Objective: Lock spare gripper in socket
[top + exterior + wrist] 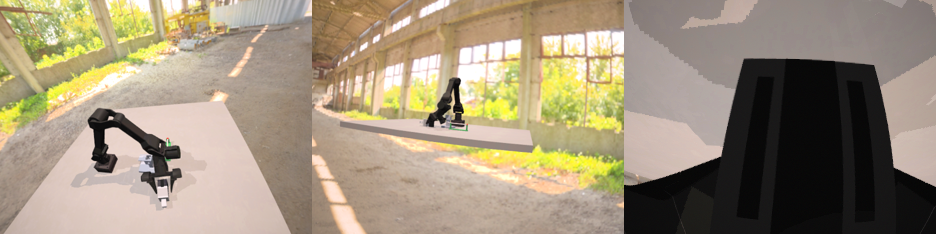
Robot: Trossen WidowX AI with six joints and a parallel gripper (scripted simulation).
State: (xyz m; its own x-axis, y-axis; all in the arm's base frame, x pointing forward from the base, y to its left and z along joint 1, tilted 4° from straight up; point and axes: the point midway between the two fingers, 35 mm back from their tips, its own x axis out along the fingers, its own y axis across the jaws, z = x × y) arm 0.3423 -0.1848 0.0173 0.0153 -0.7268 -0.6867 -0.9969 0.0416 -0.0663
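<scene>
My gripper tip is now 6 cm past the grey mount, 16 cm to the right of it and 3 cm below it. The rest, counted from my gripper tip: green cradle: 5 cm ahead, 25 cm to the left; then spare gripper: 1 cm above.
</scene>
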